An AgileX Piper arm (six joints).
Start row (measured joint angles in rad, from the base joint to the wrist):
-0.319 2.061 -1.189 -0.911 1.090 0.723
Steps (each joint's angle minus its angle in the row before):
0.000 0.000 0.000 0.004 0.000 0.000
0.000 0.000 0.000 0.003 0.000 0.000
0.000 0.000 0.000 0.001 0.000 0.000
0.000 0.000 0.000 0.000 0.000 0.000
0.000 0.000 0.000 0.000 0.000 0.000
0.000 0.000 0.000 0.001 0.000 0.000
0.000 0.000 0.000 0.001 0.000 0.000
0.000 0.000 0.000 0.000 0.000 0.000
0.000 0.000 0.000 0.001 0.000 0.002
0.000 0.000 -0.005 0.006 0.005 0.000
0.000 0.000 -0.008 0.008 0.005 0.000
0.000 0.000 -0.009 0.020 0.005 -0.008
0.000 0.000 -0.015 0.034 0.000 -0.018
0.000 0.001 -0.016 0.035 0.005 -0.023
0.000 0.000 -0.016 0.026 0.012 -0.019
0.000 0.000 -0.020 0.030 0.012 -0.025
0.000 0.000 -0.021 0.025 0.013 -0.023
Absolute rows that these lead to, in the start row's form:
-0.319 2.061 -1.189 -0.907 1.090 0.723
-0.319 2.061 -1.189 -0.904 1.090 0.723
-0.319 2.061 -1.189 -0.903 1.090 0.723
-0.319 2.061 -1.189 -0.903 1.090 0.723
-0.319 2.061 -1.189 -0.903 1.090 0.723
-0.319 2.061 -1.189 -0.902 1.090 0.723
-0.319 2.061 -1.189 -0.901 1.090 0.723
-0.319 2.061 -1.189 -0.901 1.090 0.723
-0.319 2.061 -1.189 -0.900 1.090 0.725
-0.319 2.061 -1.194 -0.894 1.095 0.725
-0.319 2.061 -1.202 -0.886 1.100 0.725
-0.319 2.061 -1.211 -0.866 1.105 0.717
-0.319 2.061 -1.226 -0.832 1.105 0.699
-0.319 2.062 -1.242 -0.797 1.110 0.676
-0.319 2.062 -1.258 -0.771 1.122 0.657
-0.319 2.062 -1.278 -0.741 1.134 0.632
-0.319 2.062 -1.299 -0.716 1.147 0.609

